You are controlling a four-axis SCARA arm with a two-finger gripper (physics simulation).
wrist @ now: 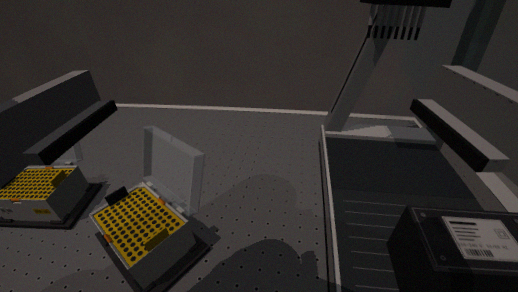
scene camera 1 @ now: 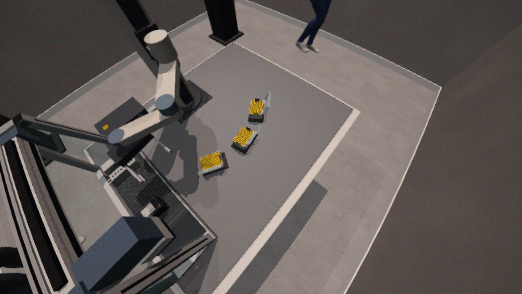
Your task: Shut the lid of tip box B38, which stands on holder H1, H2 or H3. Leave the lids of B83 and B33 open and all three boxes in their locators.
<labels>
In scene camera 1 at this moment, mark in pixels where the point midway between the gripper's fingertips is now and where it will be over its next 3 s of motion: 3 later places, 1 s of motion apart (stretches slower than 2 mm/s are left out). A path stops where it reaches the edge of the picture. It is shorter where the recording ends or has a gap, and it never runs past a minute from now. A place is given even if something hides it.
The gripper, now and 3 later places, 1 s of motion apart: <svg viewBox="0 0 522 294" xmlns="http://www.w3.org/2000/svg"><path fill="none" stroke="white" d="M157 166L159 164L201 133L208 143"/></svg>
</labels>
